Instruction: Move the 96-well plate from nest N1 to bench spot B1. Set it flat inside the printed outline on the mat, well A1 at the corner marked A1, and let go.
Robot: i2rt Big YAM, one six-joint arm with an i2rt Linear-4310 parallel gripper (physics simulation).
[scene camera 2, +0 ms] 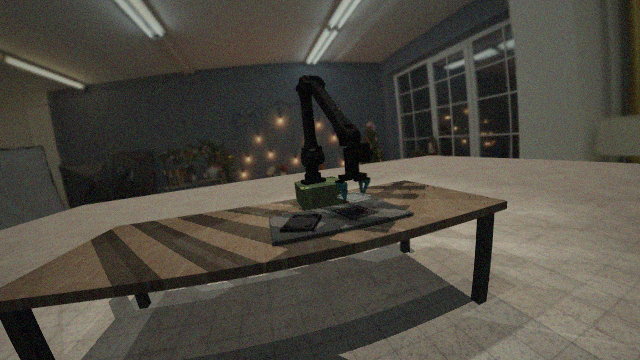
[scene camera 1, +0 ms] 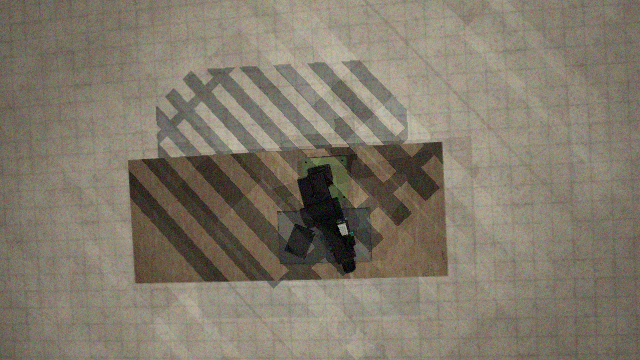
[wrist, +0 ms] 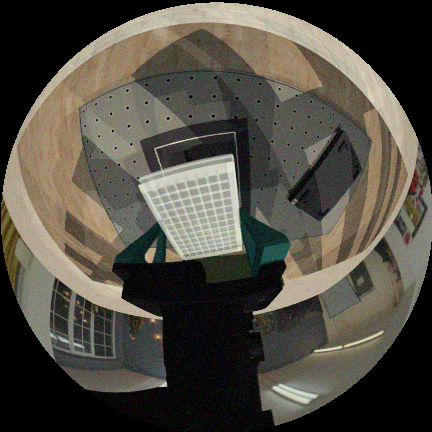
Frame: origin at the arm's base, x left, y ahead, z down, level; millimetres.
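Seen in the pictures: gripper, fingertip midpoint: [scene camera 2: 354, 198] [wrist: 199, 216]; arm's base, link origin: [scene camera 2: 313, 182].
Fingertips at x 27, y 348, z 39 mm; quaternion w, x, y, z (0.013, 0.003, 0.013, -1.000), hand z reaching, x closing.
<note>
Pixels of each thing's top centre, then the offset from my fingertips to it. "*": a spot on its surface instead. Level surfaces: height alone.
- white 96-well plate, top centre: [wrist: 199, 225] [scene camera 2: 353, 194] [scene camera 1: 340, 237] dx +0, dy +1, dz -14 mm
- dark mat, surface height: dz +54 mm
- printed outline, surface spot: [wrist: 196, 140] * dx -11, dy +69, dz +54 mm
- dark nest N1, top centre: [wrist: 335, 184] [scene camera 2: 301, 219] [scene camera 1: 299, 241] dx -233, dy -10, dz +37 mm
- wooden table, surface height: dz +68 mm
The white 96-well plate [scene camera 1: 342, 228] [scene camera 2: 354, 197] [wrist: 202, 210] is held between the teal fingers of my gripper [scene camera 2: 354, 189] [wrist: 199, 216], which is shut on it. The plate hangs above the dark mat [scene camera 2: 345, 212] [wrist: 242, 137] with the printed outline [wrist: 196, 140]. In the wrist view the plate covers much of the mat, and the far end and part of the right side of the outline show past it. The corner mark A1 cannot be made out. The dark nest N1 [scene camera 1: 300, 241] [scene camera 2: 301, 222] [wrist: 327, 175] holds no plate.
The grey perforated board [scene camera 1: 364, 250] [scene camera 2: 280, 239] [wrist: 115, 115] carries the nest and the mat on the wooden table [scene camera 1: 410, 250] [scene camera 2: 450, 202]. The green base block [scene camera 1: 340, 175] [scene camera 2: 316, 195] of the arm stands behind the board. Striped shadows cross the table and board.
</note>
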